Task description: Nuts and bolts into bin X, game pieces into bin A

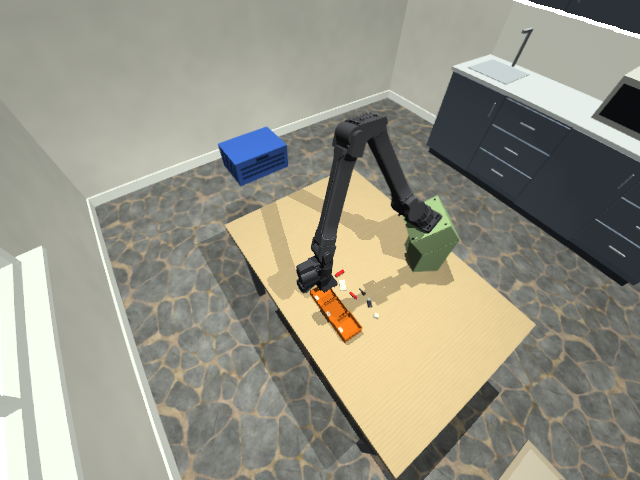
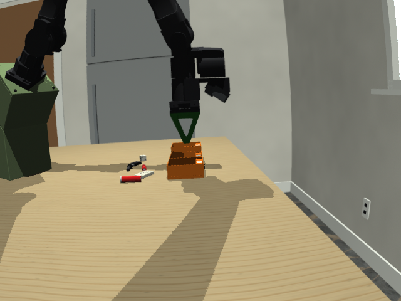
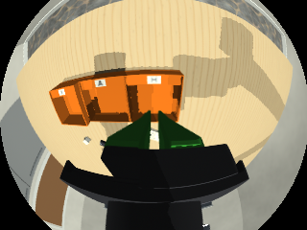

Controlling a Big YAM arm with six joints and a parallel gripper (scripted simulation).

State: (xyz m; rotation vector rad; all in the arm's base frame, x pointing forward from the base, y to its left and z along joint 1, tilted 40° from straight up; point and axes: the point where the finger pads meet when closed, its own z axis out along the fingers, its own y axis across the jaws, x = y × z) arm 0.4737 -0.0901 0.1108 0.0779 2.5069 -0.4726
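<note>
The orange three-compartment bin tray is 80 mm to the left of my hand, 60 mm below it and 10 mm ahead of it. Also, from my hand: white domino 110 mm behind, 80 mm below, 20 mm to the left; then black USB stick 160 mm to the left, 130 mm behind, 80 mm below; then dark bolt 140 mm behind, 110 mm to the left, 80 mm below.
</note>
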